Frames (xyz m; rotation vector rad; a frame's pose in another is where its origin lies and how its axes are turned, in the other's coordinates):
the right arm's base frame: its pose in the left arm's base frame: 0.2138 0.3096 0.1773 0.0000 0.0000 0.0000
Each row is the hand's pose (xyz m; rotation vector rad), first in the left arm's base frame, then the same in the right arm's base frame.
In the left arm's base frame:
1: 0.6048 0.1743 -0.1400 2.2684 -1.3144 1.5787
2: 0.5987 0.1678 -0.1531 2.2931 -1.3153 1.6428
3: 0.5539 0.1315 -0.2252 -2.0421 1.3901 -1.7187
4: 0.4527 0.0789 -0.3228 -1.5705 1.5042 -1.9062
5: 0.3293 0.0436 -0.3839 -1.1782 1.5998 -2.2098
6: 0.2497 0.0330 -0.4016 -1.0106 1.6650 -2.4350
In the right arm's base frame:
1: 0.3910 -0.1353 -0.3173 2.2684 -1.3144 1.5787
2: 0.3849 -0.1418 -0.3304 2.2931 -1.3153 1.6428
3: 0.3401 -0.1781 -0.4025 -2.0421 1.3901 -1.7187
4: 0.2389 -0.2307 -0.5001 -1.5705 1.5042 -1.9062
5: 0.1155 -0.2660 -0.5612 -1.1782 1.5998 -2.2098
6: 0.0359 -0.2766 -0.5789 -1.0106 1.6650 -2.4350

